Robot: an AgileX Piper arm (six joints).
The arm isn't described. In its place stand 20 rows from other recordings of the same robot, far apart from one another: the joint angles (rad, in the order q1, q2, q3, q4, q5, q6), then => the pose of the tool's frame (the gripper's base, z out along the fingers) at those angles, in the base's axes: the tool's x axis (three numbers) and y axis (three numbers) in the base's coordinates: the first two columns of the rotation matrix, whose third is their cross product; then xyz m.
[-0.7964, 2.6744, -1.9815, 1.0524, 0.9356, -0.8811] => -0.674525 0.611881 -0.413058 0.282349 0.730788 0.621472 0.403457 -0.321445 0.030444
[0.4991, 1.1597, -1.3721, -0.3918, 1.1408, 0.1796] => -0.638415 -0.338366 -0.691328 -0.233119 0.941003 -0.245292 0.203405 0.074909 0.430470
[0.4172, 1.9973, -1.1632, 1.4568, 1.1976, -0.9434] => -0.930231 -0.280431 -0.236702 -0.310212 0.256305 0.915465 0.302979 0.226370 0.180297
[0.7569, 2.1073, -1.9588, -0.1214, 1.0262, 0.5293] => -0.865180 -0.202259 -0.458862 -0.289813 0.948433 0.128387 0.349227 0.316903 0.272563
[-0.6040, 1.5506, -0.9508, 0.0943, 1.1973, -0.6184] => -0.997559 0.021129 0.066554 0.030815 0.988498 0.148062 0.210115 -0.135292 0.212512
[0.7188, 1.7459, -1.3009, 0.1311, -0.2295, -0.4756] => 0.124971 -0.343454 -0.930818 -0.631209 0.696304 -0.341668 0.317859 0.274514 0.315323
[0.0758, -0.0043, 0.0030, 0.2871, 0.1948, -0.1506] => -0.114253 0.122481 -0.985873 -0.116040 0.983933 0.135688 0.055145 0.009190 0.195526
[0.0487, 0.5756, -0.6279, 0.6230, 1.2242, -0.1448] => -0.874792 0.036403 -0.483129 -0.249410 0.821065 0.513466 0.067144 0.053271 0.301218
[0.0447, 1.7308, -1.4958, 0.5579, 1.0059, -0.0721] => -0.914582 0.180868 -0.361701 -0.025979 0.866285 0.498874 0.370760 0.057316 0.308791
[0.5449, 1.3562, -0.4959, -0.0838, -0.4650, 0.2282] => -0.341164 -0.028393 -0.939575 -0.502345 0.850348 0.156708 0.219751 0.137187 0.220073
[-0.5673, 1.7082, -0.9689, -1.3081, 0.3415, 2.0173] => 0.042233 0.716723 -0.696077 0.909613 0.260623 0.323542 0.281824 -0.214466 0.204431
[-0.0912, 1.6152, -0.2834, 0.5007, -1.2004, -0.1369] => -0.059088 0.058044 -0.996564 0.529621 0.848043 0.017991 0.228659 -0.061803 0.165570
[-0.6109, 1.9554, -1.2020, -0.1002, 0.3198, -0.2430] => -0.838616 0.182455 -0.513258 0.327940 0.921457 -0.208260 0.328300 -0.233389 0.156838
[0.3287, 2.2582, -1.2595, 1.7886, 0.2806, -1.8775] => -0.669828 -0.310084 -0.674669 -0.535297 0.831354 0.149358 0.406498 0.164643 0.066253
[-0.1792, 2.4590, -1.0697, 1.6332, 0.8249, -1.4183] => -0.929564 0.335589 -0.152612 0.111509 0.650517 0.751261 0.357922 0.002958 -0.023172
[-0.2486, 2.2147, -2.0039, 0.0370, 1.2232, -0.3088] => -0.973431 -0.053848 -0.222561 -0.047803 0.998329 -0.032466 0.458447 -0.113112 0.227906
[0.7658, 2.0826, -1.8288, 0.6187, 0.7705, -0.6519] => -0.377915 -0.590082 -0.713431 -0.911508 0.372195 0.174996 0.319604 0.358312 0.268656
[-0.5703, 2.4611, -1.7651, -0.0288, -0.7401, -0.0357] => 0.080044 -0.118970 -0.989666 0.528993 0.846574 -0.058984 0.465822 -0.296675 0.157194
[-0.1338, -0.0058, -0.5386, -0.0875, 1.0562, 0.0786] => -0.399379 0.089417 -0.912415 0.216053 0.976381 0.001116 -0.011315 -0.005462 0.288530
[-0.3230, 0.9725, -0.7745, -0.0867, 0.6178, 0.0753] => -0.628518 0.215188 -0.747435 0.355431 0.934224 -0.029917 0.181012 -0.065402 0.311829
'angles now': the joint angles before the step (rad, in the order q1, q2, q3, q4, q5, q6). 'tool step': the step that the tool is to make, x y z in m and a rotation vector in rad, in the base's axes. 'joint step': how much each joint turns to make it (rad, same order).
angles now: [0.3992, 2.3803, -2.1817, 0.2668, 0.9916, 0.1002]
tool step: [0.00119, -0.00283, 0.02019, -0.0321, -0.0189, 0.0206]
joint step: [-0.0021, 0.0023, -0.0867, -0.0384, 0.0819, 0.0000]
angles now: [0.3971, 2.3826, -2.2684, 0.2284, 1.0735, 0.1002]
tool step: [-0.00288, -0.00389, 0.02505, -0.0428, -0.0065, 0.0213]
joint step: [0.0000, 0.0001, -0.1049, -0.0424, 0.1175, 0.0020]
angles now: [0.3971, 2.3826, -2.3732, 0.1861, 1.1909, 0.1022]
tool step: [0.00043, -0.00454, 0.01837, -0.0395, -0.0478, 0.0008]
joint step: [0.0000, 0.0001, -0.0729, -0.0545, 0.0445, 0.0000]
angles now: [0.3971, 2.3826, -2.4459, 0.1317, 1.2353, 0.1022]
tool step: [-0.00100, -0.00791, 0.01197, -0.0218, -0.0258, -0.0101]
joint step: [-0.0087, -0.0210, -0.0069, -0.0292, 0.0127, -0.0021]
